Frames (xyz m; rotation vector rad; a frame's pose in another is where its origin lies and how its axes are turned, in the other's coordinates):
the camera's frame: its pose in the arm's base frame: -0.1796 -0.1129 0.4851 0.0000 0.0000 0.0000
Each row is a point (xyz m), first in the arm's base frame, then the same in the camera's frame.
Working: the arm's base frame: its pose in the camera's frame: 0.1796 0.1129 -0.4851 0.0000 0.0000 0.0000

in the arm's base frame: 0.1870 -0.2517 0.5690
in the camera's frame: 0.3666 -0.1388 0.0839
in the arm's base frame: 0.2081 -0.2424 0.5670
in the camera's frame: 0.3877 -0.1295 0.0819
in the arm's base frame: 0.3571 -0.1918 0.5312
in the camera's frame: 0.5367 -0.0789 0.0461
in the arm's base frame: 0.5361 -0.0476 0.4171
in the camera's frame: 0.7157 0.0653 -0.0680
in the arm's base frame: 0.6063 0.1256 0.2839
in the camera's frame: 0.7859 0.2385 -0.2012
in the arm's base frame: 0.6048 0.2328 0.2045
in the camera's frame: 0.7844 0.3457 -0.2806
